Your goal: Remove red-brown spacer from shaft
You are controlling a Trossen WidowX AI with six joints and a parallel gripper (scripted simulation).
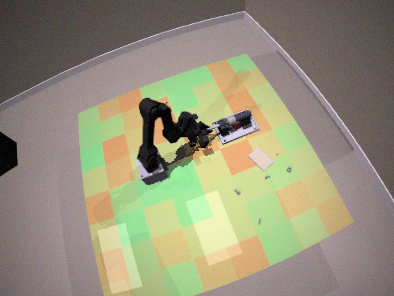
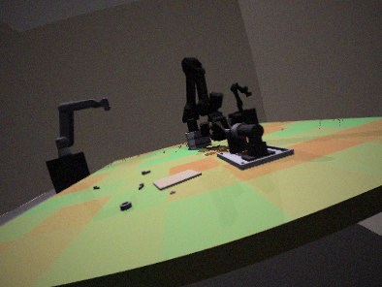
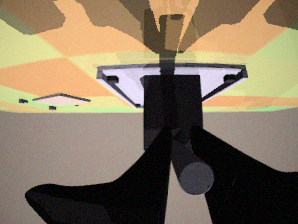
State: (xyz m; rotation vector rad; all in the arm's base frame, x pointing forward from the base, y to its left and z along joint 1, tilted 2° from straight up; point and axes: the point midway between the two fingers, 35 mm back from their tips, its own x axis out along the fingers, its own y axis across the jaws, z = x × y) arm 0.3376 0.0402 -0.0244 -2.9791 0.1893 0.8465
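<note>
The shaft is 50 mm ahead of my gripper tip, 20 mm above it and 10 mm to the right of it. The rest, counted from my gripper tip: flat tan plate (260 mm to the right, 150 mm ahead, 60 mm below); then red-brown spacer (150 mm ahead, 50 mm below, 20 mm to the right).
</note>
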